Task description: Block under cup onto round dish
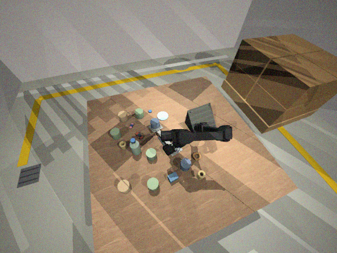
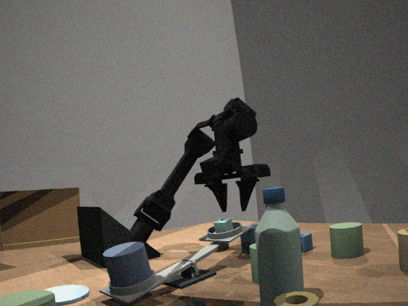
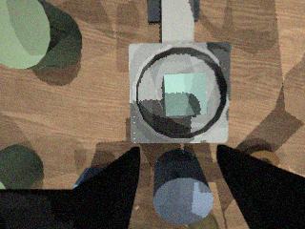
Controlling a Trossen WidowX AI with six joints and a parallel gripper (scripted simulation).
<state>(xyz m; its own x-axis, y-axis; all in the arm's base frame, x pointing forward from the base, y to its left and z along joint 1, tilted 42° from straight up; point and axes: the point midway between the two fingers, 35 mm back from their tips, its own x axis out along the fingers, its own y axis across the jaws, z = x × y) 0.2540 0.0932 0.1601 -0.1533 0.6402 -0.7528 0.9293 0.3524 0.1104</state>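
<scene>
My gripper tip is now 39 cm to the left of the pale blue round dish and 11 cm above it. Round my gripper tip: balance (15 cm to the right, 9 cm below, 5 cm ahead); blue-grey cup (10 cm to the left, 8 cm below, 5 cm behind); balance beam (15 cm to the right, 8 cm below, 5 cm ahead).
</scene>
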